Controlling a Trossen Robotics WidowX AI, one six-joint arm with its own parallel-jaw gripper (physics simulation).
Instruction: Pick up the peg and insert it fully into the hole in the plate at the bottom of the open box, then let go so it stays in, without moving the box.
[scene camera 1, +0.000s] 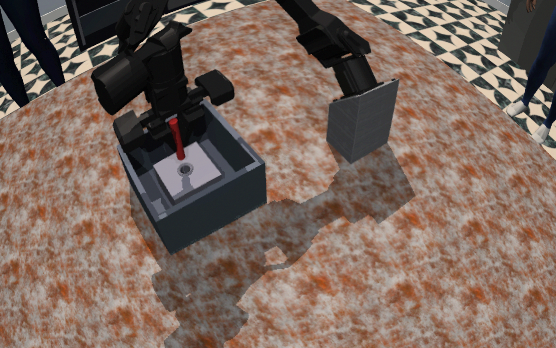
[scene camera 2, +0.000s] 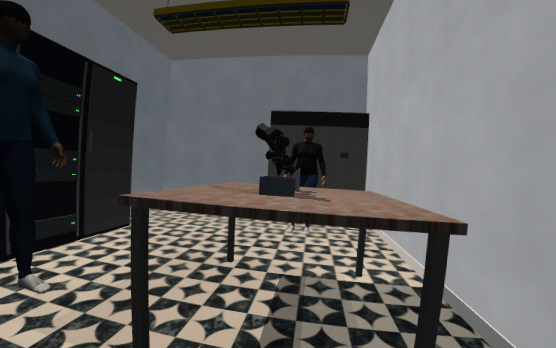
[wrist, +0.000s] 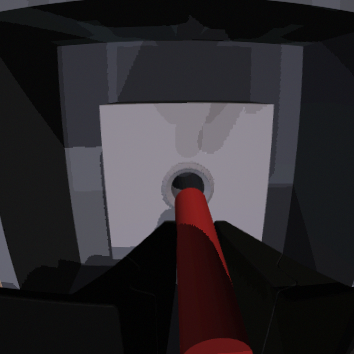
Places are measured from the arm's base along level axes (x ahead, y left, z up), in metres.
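Where they show: gripper, fingertip midpoint: (scene camera 1: 179, 147) (scene camera 2: 278, 175) (wrist: 194, 231); arm's base, origin of the base link: (scene camera 1: 363, 91) (scene camera 2: 294, 172).
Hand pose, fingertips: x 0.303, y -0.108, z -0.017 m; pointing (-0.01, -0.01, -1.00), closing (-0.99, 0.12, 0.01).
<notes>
Things, the pixels of their top centre, and the offset from my fingertips. Level surfaces: height alone.
- red peg, middle of its top: (scene camera 1: 173, 120) dz +0.056, dx +0.000, dy -0.002 m
- pale plate, middle of its top: (wrist: 187, 189) (scene camera 1: 184, 168) dz -0.049, dx -0.001, dy +0.001 m
- dark grey open box, middle of its top: (wrist: 194, 220) (scene camera 1: 181, 152) (scene camera 2: 278, 177) dz -0.012, dx -0.001, dy +0.001 m
- table, its level: dz -0.110 m
A red peg (scene camera 1: 177, 142) (wrist: 202, 265) is held between the fingertips of my gripper (scene camera 1: 176, 131) (wrist: 194, 231), which is shut on it. The peg leans slightly. Its lower end is over the pale plate (scene camera 1: 202, 162) (wrist: 135, 150), outside the hole (scene camera 1: 185, 169) (wrist: 187, 180). In the wrist view, that end overlaps the hole's near edge; in scene camera 1 it appears just behind the hole. The exact height is hard to tell. The plate lies at the bottom of the dark grey open box (scene camera 1: 220, 217) (scene camera 2: 276, 186). My fingers reach inside the box, near its back wall.
A grey block-like piece (scene camera 1: 370, 120) at the end of a dark jointed arm (scene camera 1: 330, 37) hangs to the right of the box. The box's raised walls surround the plate closely. The box is on the table (scene camera 1: 400, 280) (scene camera 2: 350, 207). People stand beyond the table.
</notes>
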